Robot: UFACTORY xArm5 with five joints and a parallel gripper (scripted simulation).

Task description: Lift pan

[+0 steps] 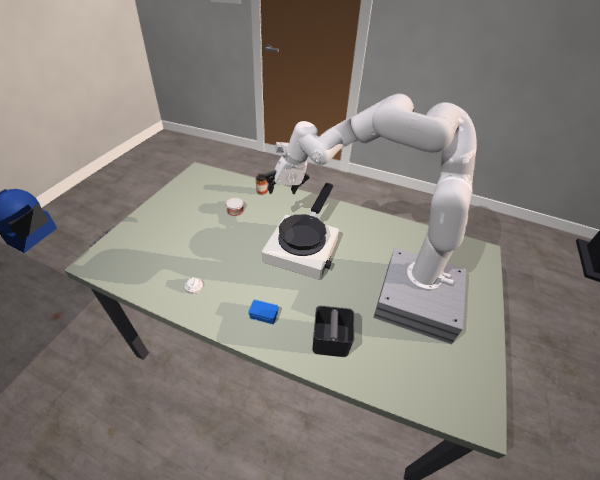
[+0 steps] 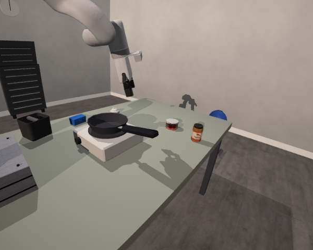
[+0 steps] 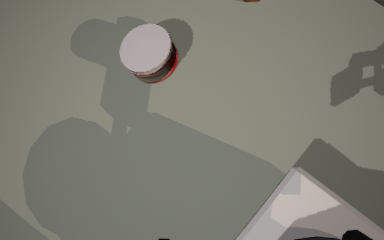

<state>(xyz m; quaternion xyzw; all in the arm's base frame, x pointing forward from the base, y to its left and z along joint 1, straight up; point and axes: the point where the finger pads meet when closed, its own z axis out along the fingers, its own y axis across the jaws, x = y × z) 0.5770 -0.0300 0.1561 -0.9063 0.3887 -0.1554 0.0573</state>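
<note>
My hand is 100 mm past the black pan, 30 mm to the left of it and 140 mm above it. The rest, counted from my hand: red tin: 280 mm ahead, 70 mm to the right, 230 mm below; then hot plate: 120 mm behind, 30 mm to the left, 210 mm below; then spice jar: 240 mm ahead, 250 mm to the right, 210 mm below.
</note>
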